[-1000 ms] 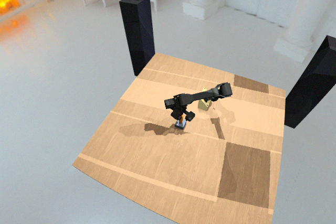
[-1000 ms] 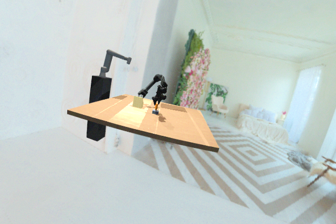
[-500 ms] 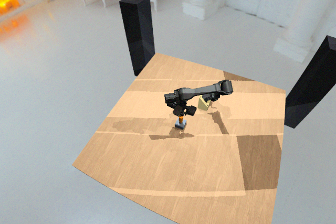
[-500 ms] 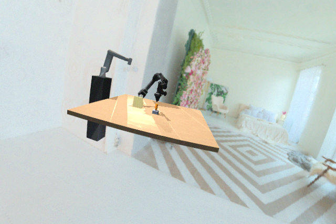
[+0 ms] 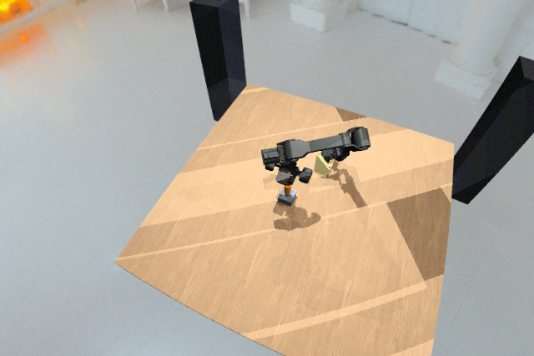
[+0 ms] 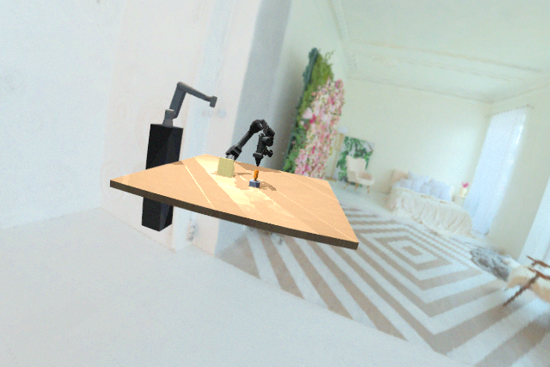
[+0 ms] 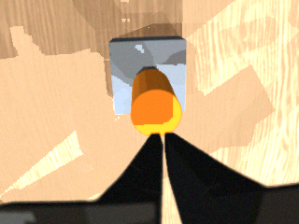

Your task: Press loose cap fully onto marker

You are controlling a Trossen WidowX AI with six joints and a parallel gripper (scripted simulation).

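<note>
The orange cap lies 6 cm below my gripper tip.
</note>
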